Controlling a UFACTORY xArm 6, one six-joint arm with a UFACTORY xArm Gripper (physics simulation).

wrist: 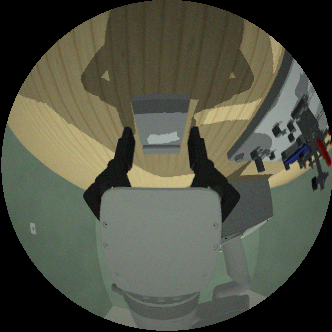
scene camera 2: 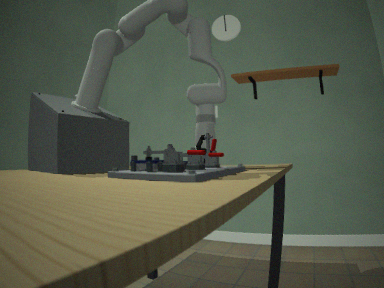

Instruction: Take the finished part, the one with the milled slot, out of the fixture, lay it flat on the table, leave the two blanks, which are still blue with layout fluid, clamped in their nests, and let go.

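Frame: origin at the arm's base, x back, y right, z up, level; metres.
Seen in the pictures: gripper, between the fingertips: (wrist: pixel 160 133); arm's base, origin of its link: (wrist: pixel 229 239) (scene camera 2: pixel 85 107).
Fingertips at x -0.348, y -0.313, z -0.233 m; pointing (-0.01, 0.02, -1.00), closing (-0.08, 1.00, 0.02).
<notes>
Pixels of each thing's middle, then the offset from my fingertips to it.
- finished part, middle of its body: (wrist: pixel 160 129) dy +0.000, dx -0.006, dz -0.001 m
- fixture plate, middle of its body: (wrist: pixel 304 132) (scene camera 2: pixel 185 171) dy +0.283, dx -0.083, dz +0.002 m
The finished part (wrist: pixel 161 120), a bare grey metal block, lies on the wooden table between my fingers in the wrist view, with a gap on each side. Its step or slot shows as a darker band and a lighter face. My gripper (wrist: pixel 160 133) is open around it, holding nothing; in scene camera 2 its fingers are hidden behind the fixture. The fixture plate (scene camera 2: pixel 150 175) (wrist: pixel 272 111) is off to the right in the wrist view. A blue blank (scene camera 2: pixel 141 161) (wrist: pixel 297 155) sits in its nest there; the other blank cannot be made out clearly.
Toggle clamps with red handles (scene camera 2: pixel 196 152) (wrist: pixel 324 152) and dark posts stand up from the fixture. The grey robot pedestal (scene camera 2: pixel 90 142) (wrist: pixel 250 202) stands behind it. A wooden shelf (scene camera 2: pixel 285 74) and a round clock (scene camera 2: pixel 226 27) hang on the wall.
</notes>
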